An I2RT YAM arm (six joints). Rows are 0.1 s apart.
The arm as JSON. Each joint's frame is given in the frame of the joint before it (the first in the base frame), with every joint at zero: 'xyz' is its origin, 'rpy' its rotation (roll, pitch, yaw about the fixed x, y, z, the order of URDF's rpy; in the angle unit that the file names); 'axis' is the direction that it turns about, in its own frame. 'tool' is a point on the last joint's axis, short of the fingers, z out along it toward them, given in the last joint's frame.
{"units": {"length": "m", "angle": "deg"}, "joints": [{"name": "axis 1", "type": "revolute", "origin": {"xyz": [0.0, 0.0, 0.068], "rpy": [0.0, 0.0, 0.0]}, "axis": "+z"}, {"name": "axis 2", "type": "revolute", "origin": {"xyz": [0.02, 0.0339, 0.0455], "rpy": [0.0, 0.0, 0.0]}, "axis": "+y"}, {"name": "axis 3", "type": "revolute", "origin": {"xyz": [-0.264, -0.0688, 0.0], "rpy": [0.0, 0.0, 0.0]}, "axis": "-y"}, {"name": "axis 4", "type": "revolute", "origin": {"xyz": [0.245, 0.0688, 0.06], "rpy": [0.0, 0.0, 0.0]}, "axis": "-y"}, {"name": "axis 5", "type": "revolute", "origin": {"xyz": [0.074, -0.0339, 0.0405], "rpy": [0.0, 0.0, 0.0]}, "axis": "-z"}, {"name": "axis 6", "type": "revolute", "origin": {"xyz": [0.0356, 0.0, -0.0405], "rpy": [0.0, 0.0, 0.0]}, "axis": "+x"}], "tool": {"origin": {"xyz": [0.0, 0.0, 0.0], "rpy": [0.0, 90.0, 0.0]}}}
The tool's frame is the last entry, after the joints.
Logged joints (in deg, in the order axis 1, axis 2, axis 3, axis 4, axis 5, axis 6), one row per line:
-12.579, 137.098, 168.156, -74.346, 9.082, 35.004
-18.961, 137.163, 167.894, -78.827, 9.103, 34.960
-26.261, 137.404, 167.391, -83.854, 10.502, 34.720
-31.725, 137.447, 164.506, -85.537, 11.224, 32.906
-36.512, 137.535, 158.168, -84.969, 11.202, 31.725
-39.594, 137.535, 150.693, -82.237, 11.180, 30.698
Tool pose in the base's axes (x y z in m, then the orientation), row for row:
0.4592, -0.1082, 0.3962, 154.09, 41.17, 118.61
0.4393, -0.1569, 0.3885, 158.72, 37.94, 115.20
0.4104, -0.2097, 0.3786, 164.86, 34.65, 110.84
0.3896, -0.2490, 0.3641, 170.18, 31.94, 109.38
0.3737, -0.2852, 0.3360, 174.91, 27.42, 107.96
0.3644, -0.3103, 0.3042, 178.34, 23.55, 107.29
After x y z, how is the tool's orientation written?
As angles about the fixed x, y, z axes (roll, pitch, yaw), in degrees.
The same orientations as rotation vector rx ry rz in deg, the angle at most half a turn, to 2 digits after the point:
57.63, 119.44, 0.80
65.97, 120.47, -3.50
76.23, 121.02, -9.66
82.47, 122.72, -14.09
89.24, 125.58, -16.56
93.93, 128.43, -17.80

